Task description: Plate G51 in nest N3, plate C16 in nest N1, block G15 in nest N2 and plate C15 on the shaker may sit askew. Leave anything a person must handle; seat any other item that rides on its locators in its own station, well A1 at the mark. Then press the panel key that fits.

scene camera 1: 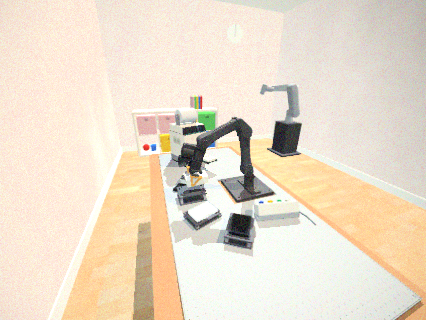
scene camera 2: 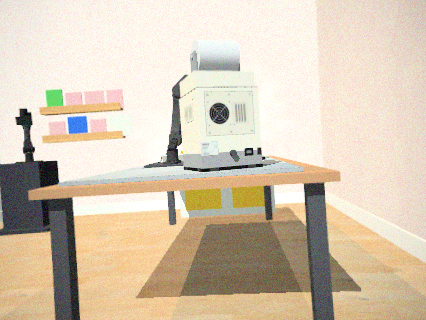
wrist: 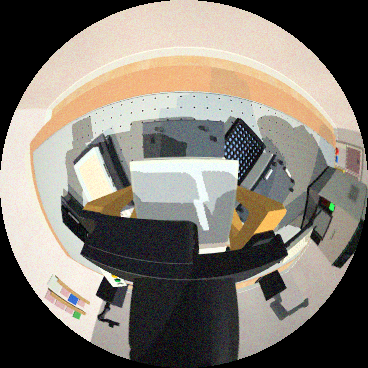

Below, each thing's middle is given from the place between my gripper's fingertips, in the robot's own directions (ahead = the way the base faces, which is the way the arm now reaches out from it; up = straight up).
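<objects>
As for the cream plate (wrist: pixel 200 189), my hand is 20 mm below it and 30 mm past it.
</objects>
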